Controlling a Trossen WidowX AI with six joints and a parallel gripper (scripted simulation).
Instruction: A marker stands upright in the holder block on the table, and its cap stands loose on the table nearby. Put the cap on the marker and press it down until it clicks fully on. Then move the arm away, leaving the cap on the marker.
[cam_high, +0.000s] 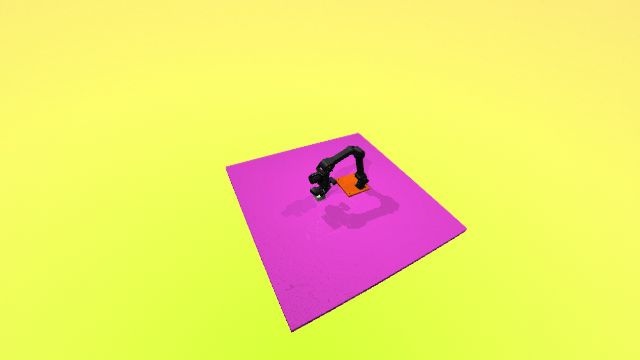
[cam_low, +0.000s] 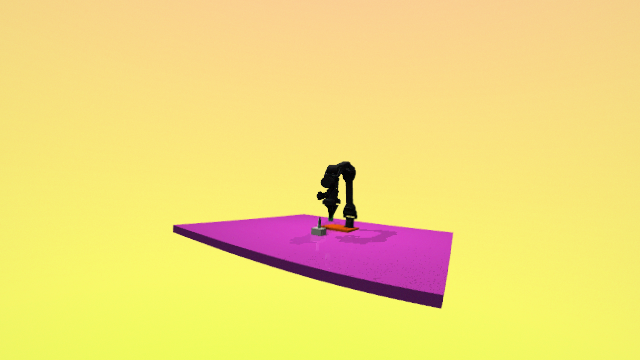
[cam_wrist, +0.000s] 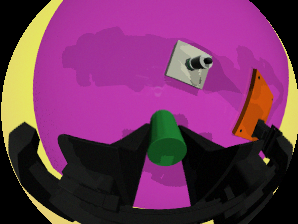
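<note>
My gripper tip is 90 mm above the holder block, 80 mm to the left of it and 40 mm past it. Also, from my gripper tip: green cap: 10 mm above.
</note>
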